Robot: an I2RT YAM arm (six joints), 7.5 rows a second.
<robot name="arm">
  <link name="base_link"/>
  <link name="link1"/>
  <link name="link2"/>
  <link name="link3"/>
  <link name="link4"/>
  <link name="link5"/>
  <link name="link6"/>
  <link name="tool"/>
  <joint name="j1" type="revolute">
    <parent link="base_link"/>
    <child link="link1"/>
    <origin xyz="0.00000 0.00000 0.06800"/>
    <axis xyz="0 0 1"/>
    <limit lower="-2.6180" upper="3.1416"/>
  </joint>
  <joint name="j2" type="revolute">
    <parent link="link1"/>
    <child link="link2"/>
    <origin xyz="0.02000 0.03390 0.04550" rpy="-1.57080 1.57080 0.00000"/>
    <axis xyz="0 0 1"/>
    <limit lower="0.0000" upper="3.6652"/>
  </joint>
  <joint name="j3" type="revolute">
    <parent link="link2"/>
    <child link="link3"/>
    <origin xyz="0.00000 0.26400 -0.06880" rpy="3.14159 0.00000 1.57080"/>
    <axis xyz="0 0 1"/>
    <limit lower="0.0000" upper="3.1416"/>
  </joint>
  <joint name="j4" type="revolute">
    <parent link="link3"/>
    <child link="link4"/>
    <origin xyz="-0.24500 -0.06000 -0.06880"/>
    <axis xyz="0 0 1"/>
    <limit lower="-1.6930" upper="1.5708"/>
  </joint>
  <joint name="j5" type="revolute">
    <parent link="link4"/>
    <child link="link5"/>
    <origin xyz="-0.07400 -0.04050 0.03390" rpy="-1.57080 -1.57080 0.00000"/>
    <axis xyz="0 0 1"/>
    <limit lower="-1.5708" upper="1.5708"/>
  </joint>
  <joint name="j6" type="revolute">
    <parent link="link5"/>
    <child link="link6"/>
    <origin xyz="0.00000 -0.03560 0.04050" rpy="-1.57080 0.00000 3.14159"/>
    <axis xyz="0 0 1"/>
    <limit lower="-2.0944" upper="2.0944"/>
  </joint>
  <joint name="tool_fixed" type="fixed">
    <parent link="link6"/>
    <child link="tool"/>
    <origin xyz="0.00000 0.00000 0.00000" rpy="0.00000 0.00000 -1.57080"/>
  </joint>
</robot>
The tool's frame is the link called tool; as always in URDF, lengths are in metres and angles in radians.
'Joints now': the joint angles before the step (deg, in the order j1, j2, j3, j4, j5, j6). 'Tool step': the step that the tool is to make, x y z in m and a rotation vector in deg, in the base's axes. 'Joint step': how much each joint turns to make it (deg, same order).
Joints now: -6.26 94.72 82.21 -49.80 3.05 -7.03
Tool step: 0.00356 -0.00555 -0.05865 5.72 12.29 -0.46
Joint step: -1.27 6.64 -3.71 -2.55 -4.20 0.77
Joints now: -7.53 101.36 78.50 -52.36 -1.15 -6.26
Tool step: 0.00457 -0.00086 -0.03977 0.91 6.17 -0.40
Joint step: -0.04 5.25 -2.10 1.12 -0.02 0.37
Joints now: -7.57 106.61 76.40 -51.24 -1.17 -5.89
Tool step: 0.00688 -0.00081 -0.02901 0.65 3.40 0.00
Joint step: 0.00 4.76 -0.30 1.61 -0.20 0.02
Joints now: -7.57 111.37 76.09 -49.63 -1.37 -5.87
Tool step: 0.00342 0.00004 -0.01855 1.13 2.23 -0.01
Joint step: 0.00 3.13 0.01 0.76 -0.82 0.06
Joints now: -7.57 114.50 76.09 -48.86 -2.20 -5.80
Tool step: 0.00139 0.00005 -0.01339 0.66 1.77 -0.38
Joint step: 0.00 2.20 -0.04 0.42 -0.41 0.39
